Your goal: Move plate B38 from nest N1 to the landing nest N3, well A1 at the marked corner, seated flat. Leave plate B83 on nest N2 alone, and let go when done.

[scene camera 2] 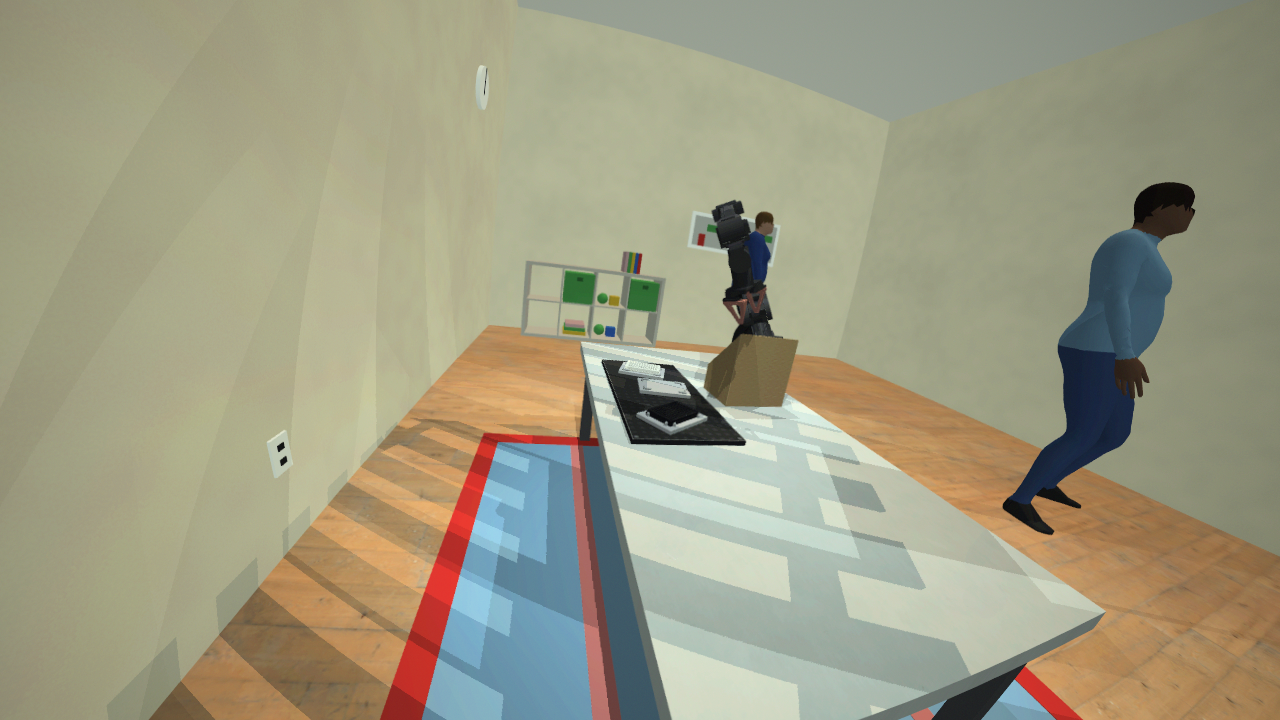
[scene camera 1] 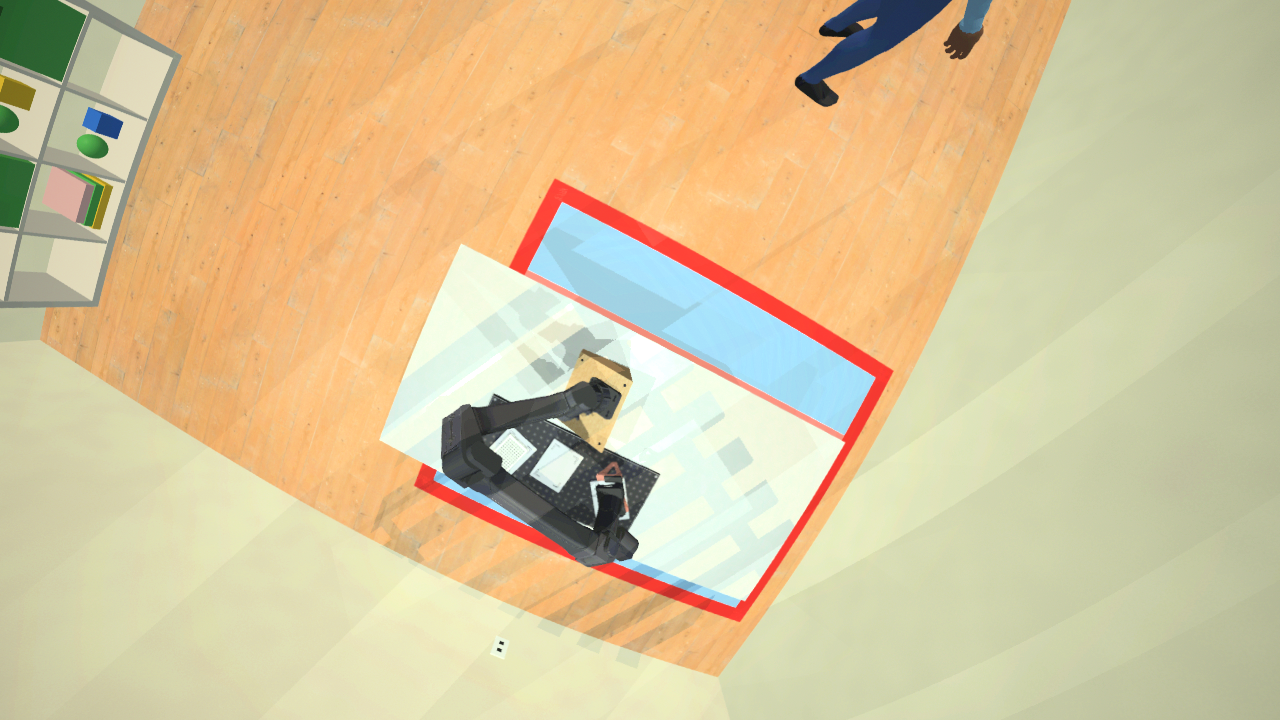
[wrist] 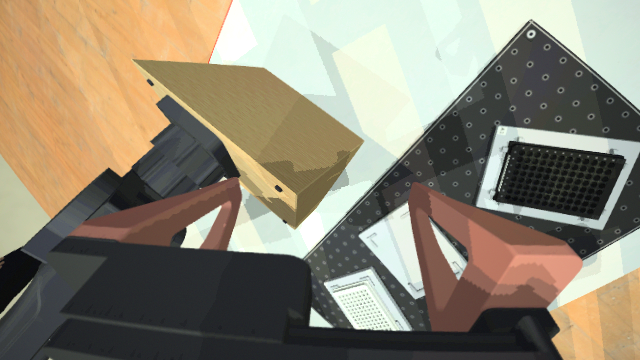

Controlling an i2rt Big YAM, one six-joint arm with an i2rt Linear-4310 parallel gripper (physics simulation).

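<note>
My gripper (wrist: 323, 189) (scene camera 1: 612, 472) is open and empty, high above the board. A black plate (wrist: 557, 180) (scene camera 2: 673, 412) sits in a white nest (wrist: 487, 185) at one end, with a small mark at the nest's upper-left corner in the wrist view. A white plate (wrist: 367, 307) (scene camera 2: 641, 367) (scene camera 1: 512, 450) sits in a nest at the other end, partly cut off by the gripper body in the wrist view. The middle nest (wrist: 387, 245) (scene camera 2: 664, 386) (scene camera 1: 556, 465) is empty and partly behind a finger in the wrist view. Plate and nest numbers cannot be read.
The nests stand on a black perforated board (wrist: 460, 125) (scene camera 2: 716, 431) on the white table (scene camera 2: 716, 555). A slanted wooden block (wrist: 270, 110) (scene camera 2: 751, 376) carries the arm base beside the board. A person in light blue (scene camera 2: 1123, 295) stands on the floor away from the table.
</note>
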